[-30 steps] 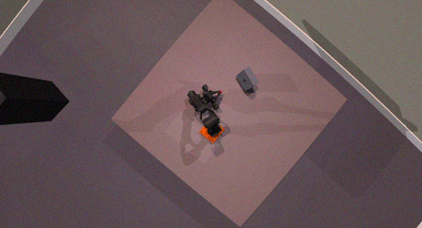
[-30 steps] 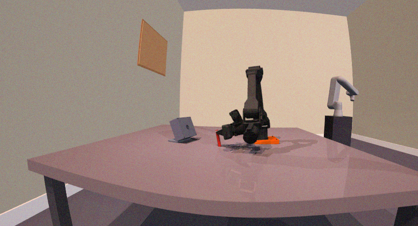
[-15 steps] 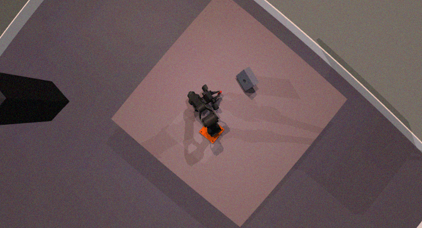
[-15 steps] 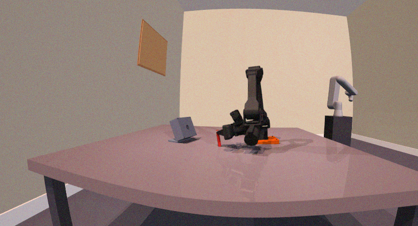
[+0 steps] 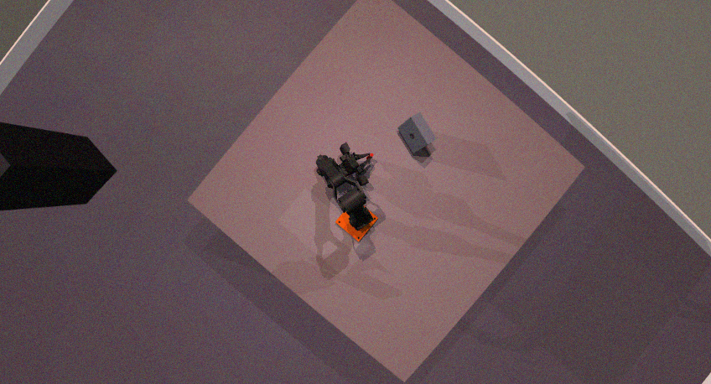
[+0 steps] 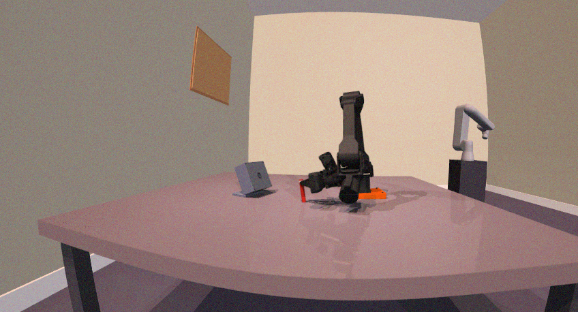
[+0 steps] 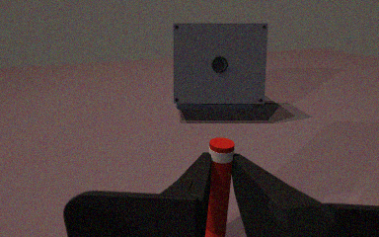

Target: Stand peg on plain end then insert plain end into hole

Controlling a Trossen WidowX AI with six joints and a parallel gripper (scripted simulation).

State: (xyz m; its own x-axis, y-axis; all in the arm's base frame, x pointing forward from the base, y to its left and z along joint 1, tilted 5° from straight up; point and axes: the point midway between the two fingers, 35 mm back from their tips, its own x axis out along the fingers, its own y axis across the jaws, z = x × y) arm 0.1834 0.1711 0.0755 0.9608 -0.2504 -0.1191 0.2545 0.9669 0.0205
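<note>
The red peg lies 10 mm below my gripper tip. The rest, counted from my gripper tip: sloped panel: 200 mm ahead, 70 mm to the right.
</note>
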